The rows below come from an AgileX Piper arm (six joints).
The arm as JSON. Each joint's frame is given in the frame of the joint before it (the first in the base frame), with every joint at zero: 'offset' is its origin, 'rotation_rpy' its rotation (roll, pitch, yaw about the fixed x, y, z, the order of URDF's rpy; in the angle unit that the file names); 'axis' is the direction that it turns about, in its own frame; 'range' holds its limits. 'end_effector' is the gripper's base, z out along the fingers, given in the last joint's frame.
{
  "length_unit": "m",
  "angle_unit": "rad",
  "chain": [
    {
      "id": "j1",
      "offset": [
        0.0,
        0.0,
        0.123
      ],
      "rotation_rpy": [
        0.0,
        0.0,
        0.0
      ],
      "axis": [
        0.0,
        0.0,
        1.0
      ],
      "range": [
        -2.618,
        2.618
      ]
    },
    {
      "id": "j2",
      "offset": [
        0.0,
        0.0,
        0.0
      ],
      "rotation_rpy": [
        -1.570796,
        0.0,
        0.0
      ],
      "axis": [
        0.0,
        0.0,
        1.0
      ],
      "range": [
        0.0,
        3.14
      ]
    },
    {
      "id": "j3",
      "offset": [
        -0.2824,
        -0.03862,
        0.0
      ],
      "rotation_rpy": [
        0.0,
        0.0,
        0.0
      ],
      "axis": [
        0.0,
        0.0,
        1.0
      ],
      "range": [
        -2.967,
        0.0
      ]
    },
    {
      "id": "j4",
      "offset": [
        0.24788,
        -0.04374,
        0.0
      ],
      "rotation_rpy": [
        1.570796,
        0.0,
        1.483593
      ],
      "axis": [
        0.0,
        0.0,
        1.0
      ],
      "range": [
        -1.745,
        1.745
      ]
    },
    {
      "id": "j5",
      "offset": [
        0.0,
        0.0,
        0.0
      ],
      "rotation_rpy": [
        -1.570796,
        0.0,
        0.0
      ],
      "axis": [
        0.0,
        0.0,
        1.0
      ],
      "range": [
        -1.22,
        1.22
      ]
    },
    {
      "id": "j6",
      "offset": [
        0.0,
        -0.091,
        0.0
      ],
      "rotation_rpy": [
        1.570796,
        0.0,
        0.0
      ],
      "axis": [
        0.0,
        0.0,
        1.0
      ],
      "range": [
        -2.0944,
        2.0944
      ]
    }
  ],
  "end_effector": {
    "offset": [
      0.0,
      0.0,
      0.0
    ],
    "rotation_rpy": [
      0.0,
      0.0,
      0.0
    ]
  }
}
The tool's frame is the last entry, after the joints.
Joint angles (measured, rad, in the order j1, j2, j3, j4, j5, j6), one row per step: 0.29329 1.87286 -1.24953 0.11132 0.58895 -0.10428; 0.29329 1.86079 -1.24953 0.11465 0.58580 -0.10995; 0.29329 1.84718 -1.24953 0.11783 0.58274 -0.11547; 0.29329 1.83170 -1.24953 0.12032 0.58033 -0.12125; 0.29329 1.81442 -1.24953 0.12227 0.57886 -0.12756; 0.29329 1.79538 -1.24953 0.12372 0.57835 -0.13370; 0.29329 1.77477 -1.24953 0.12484 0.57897 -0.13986; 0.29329 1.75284 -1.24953 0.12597 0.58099 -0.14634; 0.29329 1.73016 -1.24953 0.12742 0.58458 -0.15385; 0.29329 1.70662 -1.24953 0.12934 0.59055 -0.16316; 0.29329 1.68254 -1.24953 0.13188 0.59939 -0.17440; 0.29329 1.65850 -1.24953 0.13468 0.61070 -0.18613; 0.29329 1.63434 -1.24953 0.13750 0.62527 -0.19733; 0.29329 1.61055 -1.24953 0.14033 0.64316 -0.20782
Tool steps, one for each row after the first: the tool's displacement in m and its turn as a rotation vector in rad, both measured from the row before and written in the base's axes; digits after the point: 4 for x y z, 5 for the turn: -0.0006 0.0000 0.0048 0.00469 -0.01483 0.00309; -0.0008 -0.0001 0.0054 0.00499 -0.01625 0.00302; -0.0010 -0.0002 0.0061 0.00464 -0.01766 0.00364; -0.0013 -0.0003 0.0067 0.00418 -0.01875 0.00443; -0.0017 -0.0004 0.0073 0.00403 -0.01963 0.00458; -0.0021 -0.0006 0.0078 0.00384 -0.02016 0.00483; -0.0025 -0.0007 0.0082 0.00365 -0.02018 0.00521; -0.0028 -0.0007 0.0083 0.00315 -0.01956 0.00608; -0.0033 -0.0008 0.0085 0.00220 -0.01843 0.00763; -0.0038 -0.0009 0.0084 0.00108 -0.01653 0.00930; -0.0041 -0.0010 0.0082 0.00032 -0.01423 0.00991; -0.0046 -0.0011 0.0079 -0.00023 -0.01115 0.00993; -0.0049 -0.0011 0.0075 -0.00083 -0.00749 0.00987
